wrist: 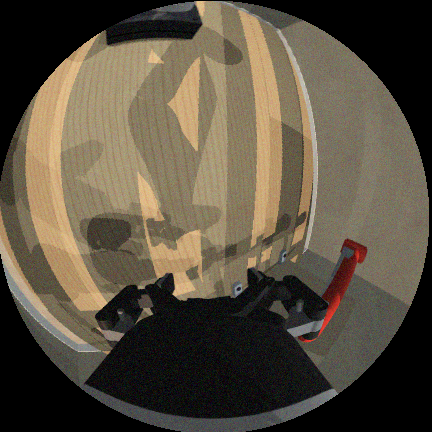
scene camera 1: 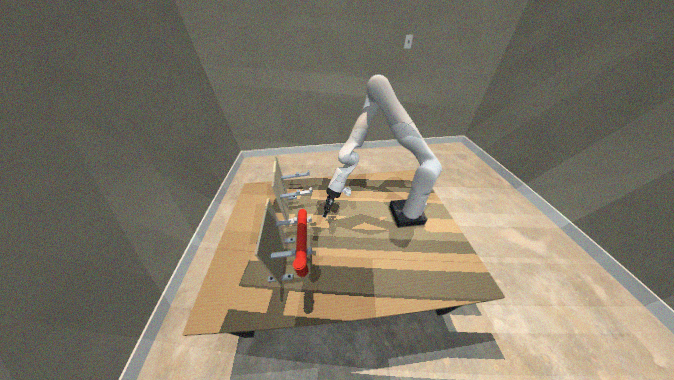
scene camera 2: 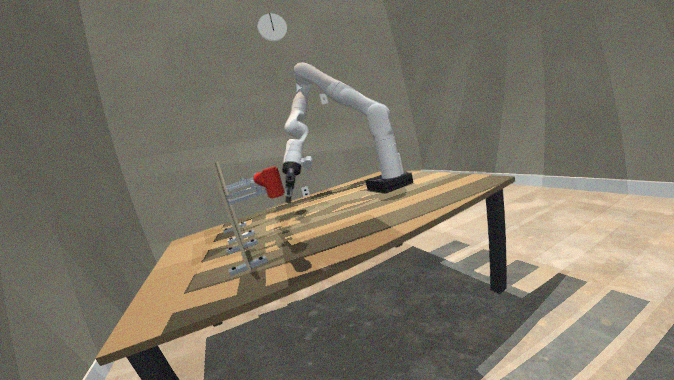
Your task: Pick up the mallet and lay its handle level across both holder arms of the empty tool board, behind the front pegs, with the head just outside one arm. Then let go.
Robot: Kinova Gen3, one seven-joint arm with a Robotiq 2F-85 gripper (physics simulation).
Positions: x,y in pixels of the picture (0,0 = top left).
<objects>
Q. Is my gripper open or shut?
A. Open.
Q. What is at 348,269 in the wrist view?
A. A red mallet.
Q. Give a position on a tool board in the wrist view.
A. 316,349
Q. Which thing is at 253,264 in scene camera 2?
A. A tool board.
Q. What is my gripper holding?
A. Nothing.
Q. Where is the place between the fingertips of my gripper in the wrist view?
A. At 209,279
</objects>
